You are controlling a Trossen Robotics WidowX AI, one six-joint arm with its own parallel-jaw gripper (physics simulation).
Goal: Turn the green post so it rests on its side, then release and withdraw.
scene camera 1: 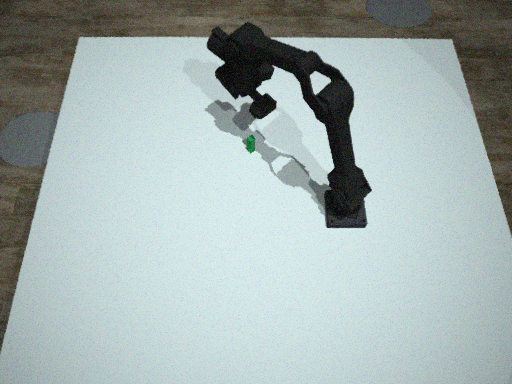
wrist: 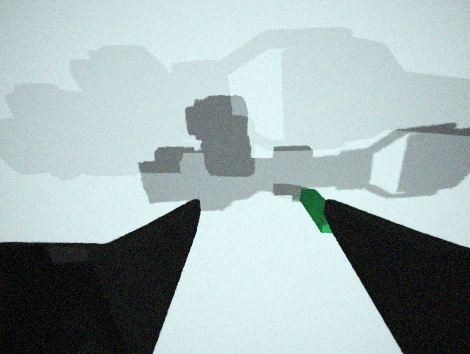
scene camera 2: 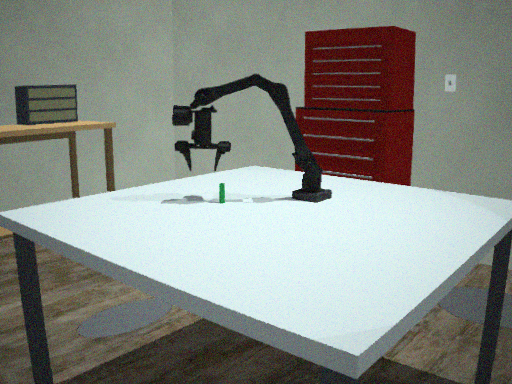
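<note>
The small green post [scene camera 1: 251, 144] [scene camera 2: 222, 193] [wrist: 314, 207] stands upright on the white table [scene camera 1: 200, 280] [scene camera 2: 280, 240]. My gripper [scene camera 2: 203, 170] [wrist: 261, 205] is open and empty, its fingers pointing down. It hangs above the table, higher than the post's top, and in the second scene view its fingertips are up and to the left of the post. In the wrist view the post shows beside the right fingertip, which hides part of it. In the first scene view the fingertips are hard to make out.
The arm's base [scene camera 1: 346, 215] [scene camera 2: 312, 195] stands on the table to the right of the post. The arm's shadows fall around the post. A red tool cabinet [scene camera 2: 360, 70] and a wooden bench [scene camera 2: 95, 124] with a drawer box [scene camera 2: 52, 104] stand beyond the table.
</note>
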